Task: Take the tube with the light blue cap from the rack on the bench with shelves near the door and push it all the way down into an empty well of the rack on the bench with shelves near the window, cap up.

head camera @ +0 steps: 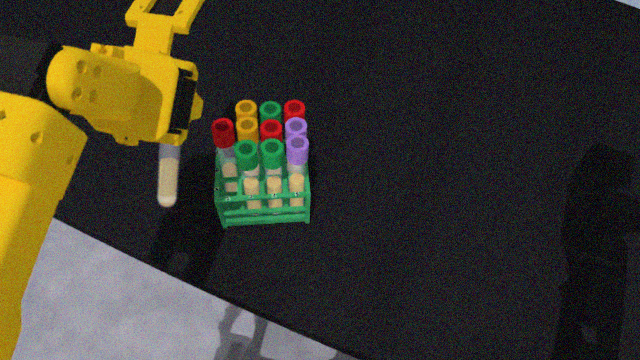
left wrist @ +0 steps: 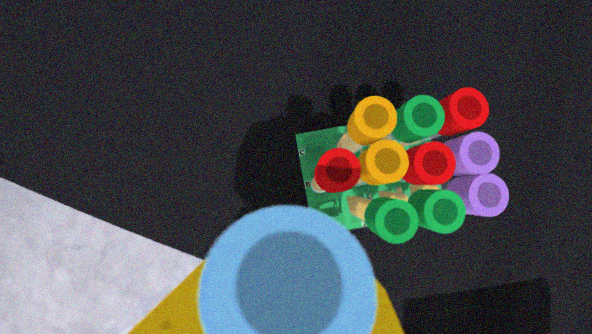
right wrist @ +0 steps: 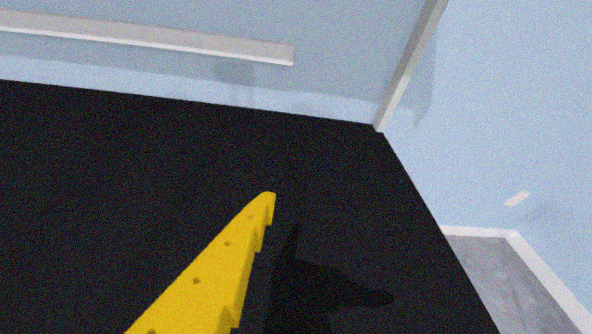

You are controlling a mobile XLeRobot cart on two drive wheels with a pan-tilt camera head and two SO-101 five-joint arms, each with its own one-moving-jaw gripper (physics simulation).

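Frame: origin at the left arm's base, x right, y ahead, z up, level; centimetres.
Seen in the pictures: left hand, tool point: (head camera: 180,105) (left wrist: 278,229); right hand, tool point: (right wrist: 274,204).
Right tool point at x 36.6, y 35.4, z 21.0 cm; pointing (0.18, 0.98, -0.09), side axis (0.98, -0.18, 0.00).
Observation:
Offsets run from my right tool point to a thing's top centre. Level surfaces: height alone.
The tube with the light blue cap @[dx -37.5, dy -13.3, dz -1.4 cm] (head camera: 168,181) (left wrist: 289,219) hangs roughly upright, cap up, in my left gripper (head camera: 171,141) (left wrist: 290,280), which is shut on it; in the head camera the gripper hides the cap. The tube is left of the green rack @[dx -33.2, dy -7.4, dz -16.5 cm] (head camera: 267,219) (left wrist: 320,134), apart from it in the picture. The rack holds several capped tubes. Its left end column has a red-capped tube @[dx -36.2, dy -8.4, dz -10.3 cm] (head camera: 223,133) (left wrist: 337,170) in the middle row; the front-left and back-left wells look empty. My right gripper (right wrist: 274,195) shows one notched jaw, so it is fully open, over dark bench top.
The black bench top @[dz -22.2 cm] (head camera: 425,200) (left wrist: 125,100) (right wrist: 100,175) lies under the rack. Its front edge runs diagonally beside pale floor @[dz -98.5 cm] (head camera: 110,280) (left wrist: 75,260). The right wrist view shows a blue wall (right wrist: 500,125), a pale shelf (right wrist: 150,37) and an upright post (right wrist: 407,70) at the bench corner.

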